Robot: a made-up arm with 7 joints.
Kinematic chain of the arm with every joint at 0, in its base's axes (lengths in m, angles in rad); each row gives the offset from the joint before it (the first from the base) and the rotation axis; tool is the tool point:
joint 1: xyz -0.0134 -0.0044 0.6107 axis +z
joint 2: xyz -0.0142 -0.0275 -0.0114 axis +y
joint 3: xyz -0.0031 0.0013 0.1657 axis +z
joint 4: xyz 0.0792 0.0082 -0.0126 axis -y
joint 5: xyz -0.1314 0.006 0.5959 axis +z
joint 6: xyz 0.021 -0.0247 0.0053 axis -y
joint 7: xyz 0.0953 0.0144 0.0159 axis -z
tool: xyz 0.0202 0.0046 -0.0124
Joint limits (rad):
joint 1: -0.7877..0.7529
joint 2: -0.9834..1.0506
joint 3: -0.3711..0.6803
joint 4: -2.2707..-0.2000
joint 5: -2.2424..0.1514
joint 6: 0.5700..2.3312
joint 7: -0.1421..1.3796
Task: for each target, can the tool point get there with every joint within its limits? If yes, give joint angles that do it. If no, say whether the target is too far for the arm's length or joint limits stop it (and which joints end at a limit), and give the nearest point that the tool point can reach.
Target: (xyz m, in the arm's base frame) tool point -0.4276 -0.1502 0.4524
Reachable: no: joint limits stop it (at a limit: joint 1, joint 2, joint 3, joint 4, joint 6) | nearest point -0.1989 -0.2610 0.0035 | short by 0.516 m
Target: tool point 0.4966 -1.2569 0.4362
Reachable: no: too far | nearest point 0.3775 -0.7939 0.4895 | short by 0.481 m
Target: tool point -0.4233 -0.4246 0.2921
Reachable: no: joint limits stop it (at a limit: joint 1, joint 2, joint 3, joint 4, joint 6) | nearest point -0.1961 -0.3276 0.0052 | short by 0.379 m
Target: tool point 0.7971 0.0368 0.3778
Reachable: yes | joints 0.3076 0.6973 -0.2076 -1.4776 -0.7234 1.4793 0.7588
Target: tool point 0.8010 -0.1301 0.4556
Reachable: yes | joints -0.5267 0.8110 0.4945 -1.2350 -0.4411 1.2315 0.1950
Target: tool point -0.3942 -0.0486 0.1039
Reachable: no: joint limits stop it (at a limit: joint 1, joint 2, joint 3, joint 4, joint 6) | nearest point -0.1831 -0.2210 -0.0055 | short by 0.294 m
